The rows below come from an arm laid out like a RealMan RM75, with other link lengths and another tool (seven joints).
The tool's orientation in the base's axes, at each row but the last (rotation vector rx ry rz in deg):
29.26, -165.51, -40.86
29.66, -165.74, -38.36
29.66, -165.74, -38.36
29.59, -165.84, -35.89
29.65, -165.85, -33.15
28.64, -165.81, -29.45
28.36, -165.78, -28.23
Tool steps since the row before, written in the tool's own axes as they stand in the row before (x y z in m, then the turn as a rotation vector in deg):
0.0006, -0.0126, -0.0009, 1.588, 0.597, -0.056
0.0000, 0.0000, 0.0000, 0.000, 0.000, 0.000
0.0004, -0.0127, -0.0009, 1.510, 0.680, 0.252
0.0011, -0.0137, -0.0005, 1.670, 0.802, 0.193
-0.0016, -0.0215, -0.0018, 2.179, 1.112, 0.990
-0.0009, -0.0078, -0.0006, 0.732, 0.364, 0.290
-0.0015, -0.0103, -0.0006, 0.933, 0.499, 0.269
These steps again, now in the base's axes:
0.0033, -0.0111, -0.0051, -1.650, -0.086, 0.390
0.0000, 0.0000, 0.0000, 0.000, 0.000, 0.000
0.0036, -0.0112, -0.0048, -1.663, 0.136, 0.148
0.0032, -0.0123, -0.0053, -1.837, 0.161, 0.262
0.0084, -0.0187, -0.0070, -2.569, 0.523, -0.307
0.0033, -0.0068, -0.0023, -0.851, 0.154, -0.067
0.0046, -0.0088, -0.0032, -1.073, 0.198, 0.020

